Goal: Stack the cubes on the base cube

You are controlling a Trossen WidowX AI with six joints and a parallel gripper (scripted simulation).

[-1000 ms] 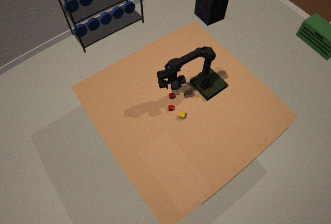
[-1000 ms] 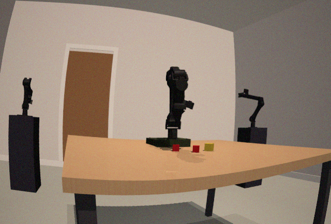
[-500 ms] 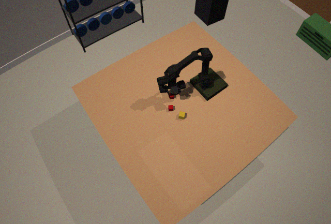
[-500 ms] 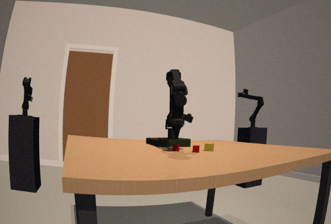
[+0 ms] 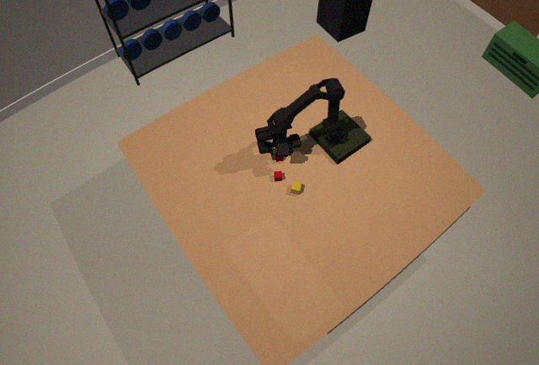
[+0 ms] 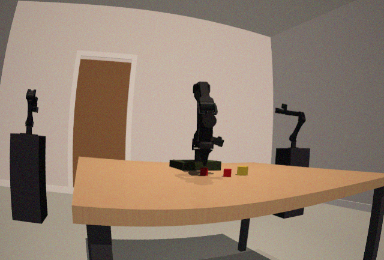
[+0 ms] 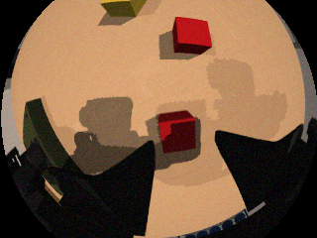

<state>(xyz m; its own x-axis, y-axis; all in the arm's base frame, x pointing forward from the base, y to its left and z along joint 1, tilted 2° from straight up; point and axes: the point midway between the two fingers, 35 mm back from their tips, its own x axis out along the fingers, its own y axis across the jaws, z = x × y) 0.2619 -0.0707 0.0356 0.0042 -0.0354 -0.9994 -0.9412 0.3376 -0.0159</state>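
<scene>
My gripper tip is 2 cm short of the yellow base cube, 18 cm to the right of it and 3 cm above it.
</scene>
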